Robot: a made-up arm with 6 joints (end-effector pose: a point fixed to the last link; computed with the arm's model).
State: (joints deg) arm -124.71 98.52 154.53 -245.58 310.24 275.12
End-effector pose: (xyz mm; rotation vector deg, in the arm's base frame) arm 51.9 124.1 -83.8 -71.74 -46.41 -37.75
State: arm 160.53 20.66 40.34 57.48 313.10 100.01
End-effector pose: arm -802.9 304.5 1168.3 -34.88 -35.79 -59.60
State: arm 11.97 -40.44 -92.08 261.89 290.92 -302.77
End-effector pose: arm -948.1 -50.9 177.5 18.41 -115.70 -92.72
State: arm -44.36 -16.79 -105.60 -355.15 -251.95 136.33
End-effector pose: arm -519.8 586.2 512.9 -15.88 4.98 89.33
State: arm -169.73 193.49 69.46 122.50 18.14 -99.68
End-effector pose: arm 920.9 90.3 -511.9 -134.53 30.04 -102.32
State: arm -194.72 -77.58 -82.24 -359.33 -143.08 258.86
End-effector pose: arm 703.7 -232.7 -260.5 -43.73 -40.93 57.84
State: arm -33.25 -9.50 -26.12 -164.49 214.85 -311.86
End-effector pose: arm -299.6 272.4 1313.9 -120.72 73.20 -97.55
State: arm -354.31 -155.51 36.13 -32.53 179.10 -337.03
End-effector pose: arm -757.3 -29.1 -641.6 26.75 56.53 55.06
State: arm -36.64 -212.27 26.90 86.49 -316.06 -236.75
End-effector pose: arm 386.9 -135.9 -1080.9 -115.44 72.44 -6.31
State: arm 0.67 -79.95 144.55 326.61 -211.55 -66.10
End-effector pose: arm -42.1 15.4 512.3 51.34 -129.80 4.85
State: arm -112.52 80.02 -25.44 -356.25 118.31 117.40
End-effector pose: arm -399.4 -1102.2 589.9 158.04 -70.26 5.27
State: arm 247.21 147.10 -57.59 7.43 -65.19 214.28
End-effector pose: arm -379.2 -991.2 -213.0 -0.14 -29.08 101.26
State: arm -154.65 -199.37 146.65 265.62 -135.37 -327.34
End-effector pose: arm 305.1 8.8 -6.0 89.26 -72.81 31.14
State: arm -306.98 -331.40 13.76 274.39 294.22 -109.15
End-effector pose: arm 351.7 708.5 1272.5 8.77 -80.41 -97.89
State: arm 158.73 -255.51 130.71 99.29 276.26 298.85
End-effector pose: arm 16.0 57.0 -342.1 -88.93 4.86 -45.72
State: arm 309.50 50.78 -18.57 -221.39 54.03 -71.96
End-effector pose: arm 599.3 -562.2 1247.5 -25.70 23.99 25.35
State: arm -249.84 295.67 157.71 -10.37 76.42 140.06
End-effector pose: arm -80.2 136.8 312.4 43.14 170.72 21.98
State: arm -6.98 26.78 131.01 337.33 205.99 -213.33
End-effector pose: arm 540.9 -0.5 208.1 2.15 13.93 159.89
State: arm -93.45 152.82 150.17 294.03 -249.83 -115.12
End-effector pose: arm -30.8 246.3 41.0 -72.11 -73.60 111.41
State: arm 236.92 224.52 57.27 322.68 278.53 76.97
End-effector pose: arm 710.9 886.6 -179.2 -162.08 30.29 -63.60
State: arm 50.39 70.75 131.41 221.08 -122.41 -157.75
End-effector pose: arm 92.0 278.8 -161.3 -17.79 -39.56 37.21
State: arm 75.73 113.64 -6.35 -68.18 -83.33 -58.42
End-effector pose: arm 162.6 1233.8 -219.3 -46.29 -55.08 21.34
